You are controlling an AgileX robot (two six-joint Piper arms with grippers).
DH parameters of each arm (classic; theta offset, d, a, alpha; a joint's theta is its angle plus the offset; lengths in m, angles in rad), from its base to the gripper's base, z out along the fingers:
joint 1: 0 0.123 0 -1.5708
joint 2: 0.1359 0 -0.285 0
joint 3: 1.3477 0 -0.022 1.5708
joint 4: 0 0.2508 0 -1.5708
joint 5: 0 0 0.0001 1.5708
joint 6: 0 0.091 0 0
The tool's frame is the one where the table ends.
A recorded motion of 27 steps. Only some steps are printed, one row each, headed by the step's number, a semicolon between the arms.
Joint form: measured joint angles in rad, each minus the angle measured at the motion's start. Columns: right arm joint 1, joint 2, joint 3, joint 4, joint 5, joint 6; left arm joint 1, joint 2, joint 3, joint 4, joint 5, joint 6.
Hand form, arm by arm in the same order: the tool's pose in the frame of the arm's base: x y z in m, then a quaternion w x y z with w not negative. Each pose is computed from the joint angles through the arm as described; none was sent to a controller.
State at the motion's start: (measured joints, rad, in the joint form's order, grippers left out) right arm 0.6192 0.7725 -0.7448 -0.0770 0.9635 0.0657; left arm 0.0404 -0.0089 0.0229 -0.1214 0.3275 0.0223
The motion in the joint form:
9: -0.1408 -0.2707 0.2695 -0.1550 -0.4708 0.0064; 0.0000 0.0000 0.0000 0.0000 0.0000 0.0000
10: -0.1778 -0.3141 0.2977 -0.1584 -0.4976 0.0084; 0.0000 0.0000 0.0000 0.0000 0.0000 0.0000
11: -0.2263 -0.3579 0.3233 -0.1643 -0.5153 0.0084; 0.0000 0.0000 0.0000 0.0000 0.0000 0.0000
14: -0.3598 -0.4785 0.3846 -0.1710 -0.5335 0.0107; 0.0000 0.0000 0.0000 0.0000 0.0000 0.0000
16: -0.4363 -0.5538 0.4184 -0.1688 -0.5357 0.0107; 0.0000 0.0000 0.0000 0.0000 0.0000 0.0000
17: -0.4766 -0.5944 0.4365 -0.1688 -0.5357 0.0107; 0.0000 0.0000 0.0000 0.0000 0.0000 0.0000
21: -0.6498 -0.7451 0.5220 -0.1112 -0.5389 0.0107; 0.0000 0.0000 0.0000 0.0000 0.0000 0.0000
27: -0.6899 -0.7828 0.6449 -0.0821 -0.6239 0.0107; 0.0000 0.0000 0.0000 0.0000 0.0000 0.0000
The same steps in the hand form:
9: 0.0956 0.0384 0.2928 0.54282 -0.22399 0.80799 0.04826; 0.0539 -0.0014 0.1766 0.61189 -0.04064 0.78927 -0.03141
10: 0.0912 0.0325 0.2900 0.56063 -0.20747 0.80055 0.04207; 0.0539 -0.0014 0.1766 0.61189 -0.04064 0.78927 -0.03141
11: 0.0867 0.0257 0.2870 0.57621 -0.18775 0.79490 0.02933; 0.0539 -0.0014 0.1766 0.61189 -0.04064 0.78927 -0.03141
14: 0.0727 0.0096 0.2780 0.60803 -0.13071 0.78304 -0.00741; 0.0539 -0.0014 0.1766 0.61189 -0.04064 0.78927 -0.03141
16: 0.0634 0.0024 0.2721 0.62442 -0.09732 0.77448 -0.02859; 0.0539 -0.0014 0.1766 0.61189 -0.04064 0.78927 -0.03141
17: 0.0585 -0.0009 0.2686 0.63245 -0.08024 0.76935 -0.04083; 0.0539 -0.0014 0.1766 0.61189 -0.04064 0.78927 -0.03141
21: 0.0432 -0.0084 0.2481 0.65405 0.00095 0.75317 -0.07038; 0.0539 -0.0014 0.1766 0.61189 -0.04064 0.78927 -0.03141
27: 0.0484 -0.0083 0.2168 0.65321 0.01618 0.75401 -0.06723; 0.0539 -0.0014 0.1766 0.61189 -0.04064 0.78927 -0.03141

